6 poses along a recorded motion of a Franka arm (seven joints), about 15 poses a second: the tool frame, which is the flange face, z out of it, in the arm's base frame.
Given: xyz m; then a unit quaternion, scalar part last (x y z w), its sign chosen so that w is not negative.
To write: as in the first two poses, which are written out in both.
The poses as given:
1: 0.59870, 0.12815, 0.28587, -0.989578, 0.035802, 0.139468, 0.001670
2: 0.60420, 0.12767, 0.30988, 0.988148, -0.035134, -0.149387, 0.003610
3: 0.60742, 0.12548, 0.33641, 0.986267, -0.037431, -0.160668, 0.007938
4: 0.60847, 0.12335, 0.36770, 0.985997, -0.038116, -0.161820, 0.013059
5: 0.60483, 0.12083, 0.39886, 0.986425, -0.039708, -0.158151, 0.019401
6: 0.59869, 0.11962, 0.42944, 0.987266, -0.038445, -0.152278, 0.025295
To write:
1:
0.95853, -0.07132, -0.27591, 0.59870
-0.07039, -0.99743, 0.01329, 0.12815
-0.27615, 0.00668, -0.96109, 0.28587
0, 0, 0, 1

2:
0.95290, -0.06836, -0.29549, 0.60420
-0.07051, -0.99751, 0.00336, 0.12767
-0.29498, 0.01763, -0.95534, 0.30988
0, 0, 0, 1

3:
0.94557, -0.07128, -0.31752, 0.60742
-0.07638, -0.99707, -0.00363, 0.12548
-0.31633, 0.02769, -0.94825, 0.33641
0, 0, 0, 1

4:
0.94472, -0.07094, -0.32010, 0.60847
-0.07939, -0.99675, -0.01342, 0.12335
-0.31811, 0.03809, -0.94729, 0.36770
0, 0, 0, 1

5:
0.94682, -0.07220, -0.31355, 0.60483
-0.08447, -0.99609, -0.02572, 0.12083
-0.31047, 0.05084, -0.94922, 0.39886
0, 0, 0, 1

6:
0.95067, -0.06821, -0.30262, 0.59869
-0.08361, -0.99576, -0.03824, 0.11962
-0.29873, 0.06165, -0.95234, 0.42944
0, 0, 0, 1

